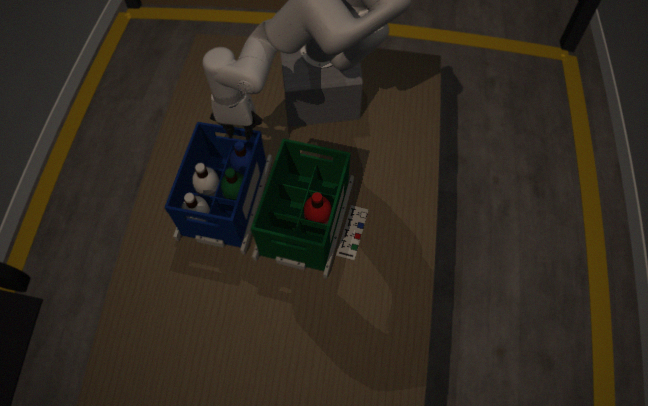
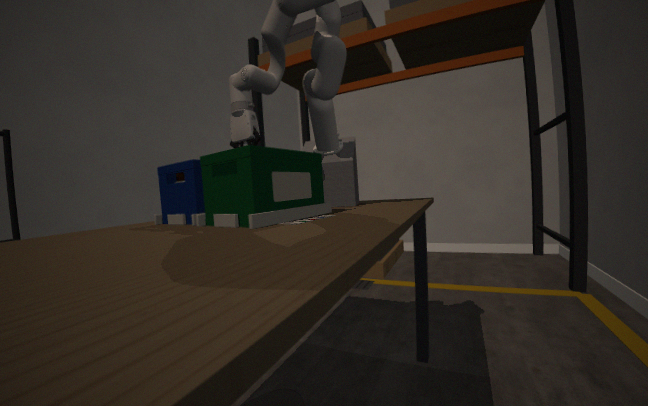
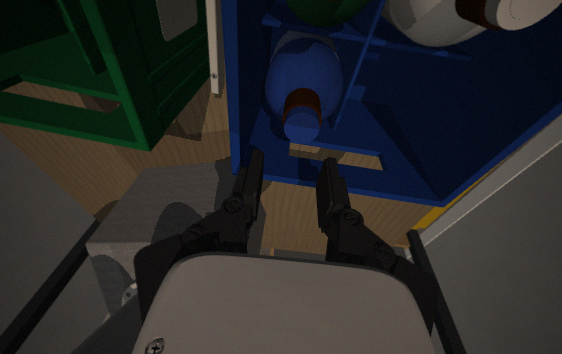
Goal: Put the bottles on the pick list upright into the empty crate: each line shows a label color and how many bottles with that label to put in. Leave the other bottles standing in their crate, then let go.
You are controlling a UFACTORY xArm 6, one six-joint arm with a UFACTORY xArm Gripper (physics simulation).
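Where they show: gripper, fingertip midpoint: [image 1: 240, 135] [image 3: 291, 168]; arm's base, origin of the base link: [image 2: 328, 148].
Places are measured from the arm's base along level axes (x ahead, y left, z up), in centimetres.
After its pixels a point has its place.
The blue crate [image 1: 207, 231] @[x 54.4, y -22.8, z -16.8 cm] [image 2: 181, 198] @[x 54.5, y -20.6, z -16.3 cm] [image 3: 415, 200] @[x 27.2, y -28.2, z -6.2 cm] holds a blue-label bottle [image 1: 240, 161] @[x 34.6, y -17.3, z -11.6 cm] [image 3: 305, 75] @[x 34.3, y -17.5, z -11.4 cm], a green-label bottle [image 1: 231, 187] @[x 43.0, y -17.8, z -11.5 cm] [image 3: 327, 9] @[x 38.4, y -18.2, z -11.4 cm] and two white-label bottles [image 1: 205, 182] @[x 42.5, y -25.3, z -11.6 cm] [image 1: 198, 205] @[x 49.8, y -25.2, z -11.1 cm]; all stand upright. The green crate [image 1: 287, 250] @[x 57.1, y -0.1, z -15.0 cm] [image 2: 227, 192] @[x 57.3, y 1.1, z -15.8 cm] [image 3: 131, 112] @[x 32.6, y -6.1, z -6.2 cm] holds a red-label bottle [image 1: 317, 211] @[x 46.7, y 6.1, z -11.4 cm] upright, beside bare compartments. The pick list [image 1: 352, 232] @[x 45.8, y 15.6, z -23.6 cm] lies right of it, with white, blue, red and green squares; its tally marks are too small to read. My gripper [image 1: 239, 134] @[x 30.3, y -17.2, z -5.1 cm] [image 3: 291, 168] @[x 30.3, y -17.2, z -5.1 cm] is open and empty above the blue crate's arm-side end, near the blue bottle's cap.
Both crates stand side by side on the wooden table [image 1: 240, 340] @[x 80.6, y -9.0, z -23.7 cm] [image 2: 150, 300] @[x 91.4, y 28.8, z -23.7 cm], with pale strips [image 1: 290, 263] @[x 58.4, y 0.5, z -20.9 cm] around their bases. The arm's grey pedestal [image 1: 324, 102] @[x 9.8, y 2.3, z -13.3 cm] [image 2: 341, 182] @[x 8.1, y 8.4, z -14.6 cm] stands behind them. An orange-beamed shelf rack [image 2: 535, 150] stands at the back.
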